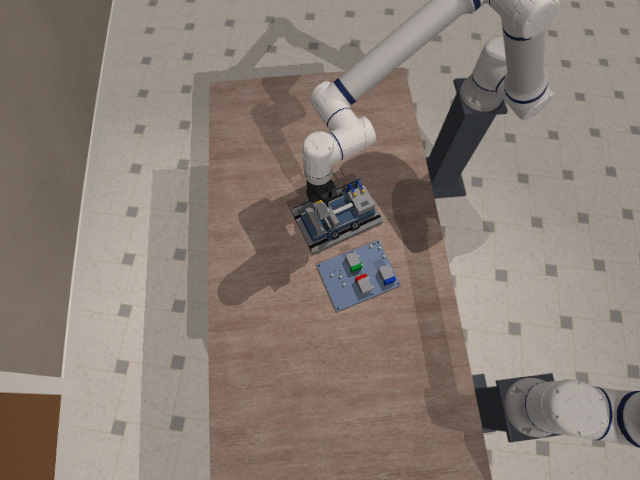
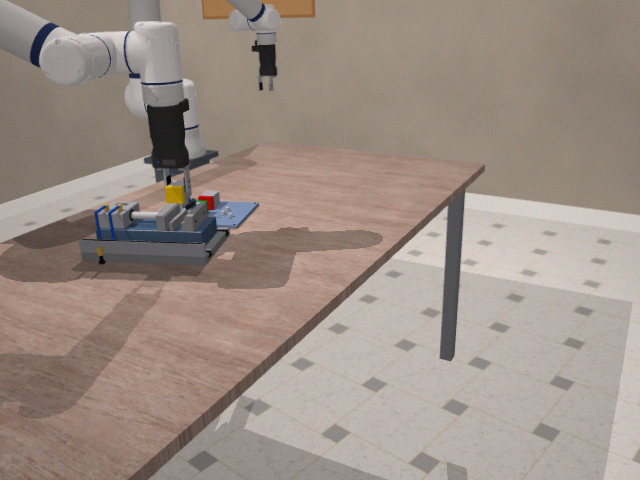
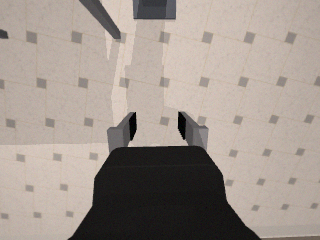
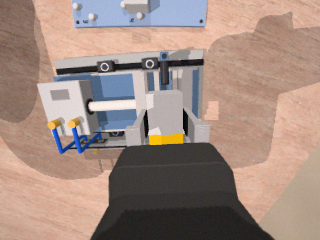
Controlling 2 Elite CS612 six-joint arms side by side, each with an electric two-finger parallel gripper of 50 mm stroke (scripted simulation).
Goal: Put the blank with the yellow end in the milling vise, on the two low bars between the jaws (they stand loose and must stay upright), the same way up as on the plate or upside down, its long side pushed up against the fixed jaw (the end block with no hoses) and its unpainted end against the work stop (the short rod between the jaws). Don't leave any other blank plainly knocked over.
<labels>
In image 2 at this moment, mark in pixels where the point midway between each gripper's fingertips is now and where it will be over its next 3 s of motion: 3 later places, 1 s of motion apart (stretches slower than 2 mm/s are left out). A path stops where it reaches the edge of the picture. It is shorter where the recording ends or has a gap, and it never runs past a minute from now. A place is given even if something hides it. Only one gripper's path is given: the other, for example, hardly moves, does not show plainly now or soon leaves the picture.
My right gripper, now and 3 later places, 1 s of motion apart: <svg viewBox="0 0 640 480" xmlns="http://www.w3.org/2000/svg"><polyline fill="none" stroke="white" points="178,190 179,198 179,200 179,202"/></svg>
</labels>
